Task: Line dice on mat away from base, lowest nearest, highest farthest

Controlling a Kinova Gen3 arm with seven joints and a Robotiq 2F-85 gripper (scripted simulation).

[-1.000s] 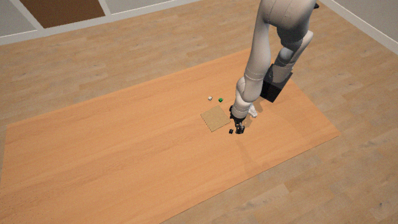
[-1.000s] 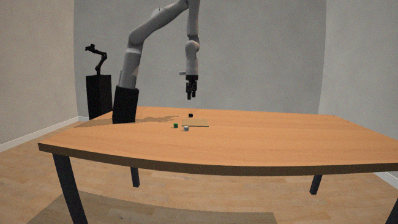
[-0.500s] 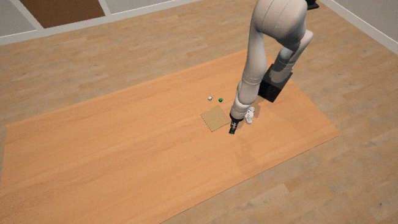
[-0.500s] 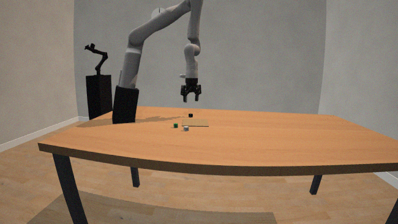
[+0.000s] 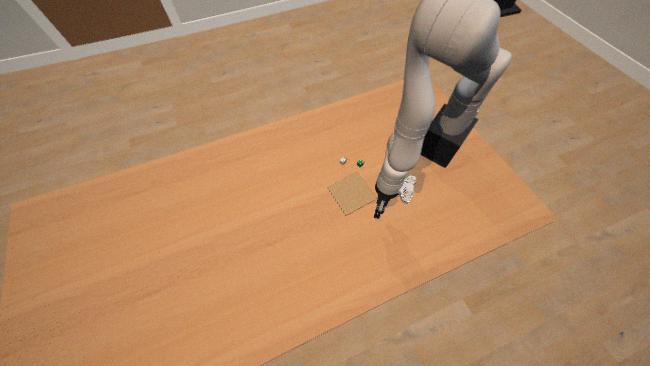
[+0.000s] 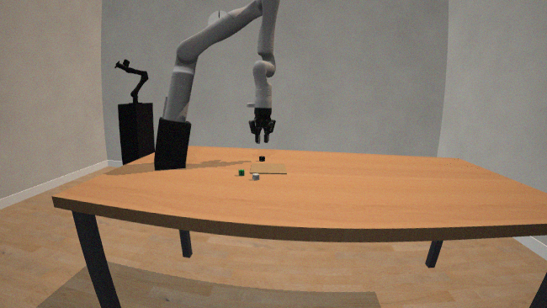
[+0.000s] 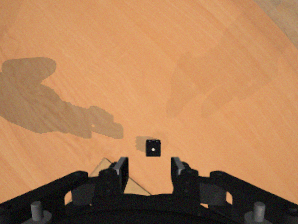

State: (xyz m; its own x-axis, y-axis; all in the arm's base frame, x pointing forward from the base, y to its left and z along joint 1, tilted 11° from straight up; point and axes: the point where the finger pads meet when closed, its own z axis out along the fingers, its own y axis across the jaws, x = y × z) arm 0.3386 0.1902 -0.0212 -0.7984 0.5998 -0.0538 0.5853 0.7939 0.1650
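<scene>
Right now the black die is 9 cm below my hand. The rest, counted from my hand: white die: 26 cm to the right, 9 cm below, 5 cm ahead; tan mat: 11 cm to the right, 10 cm below, 6 cm ahead; green die: 23 cm to the right, 9 cm below, 2 cm behind.
</scene>
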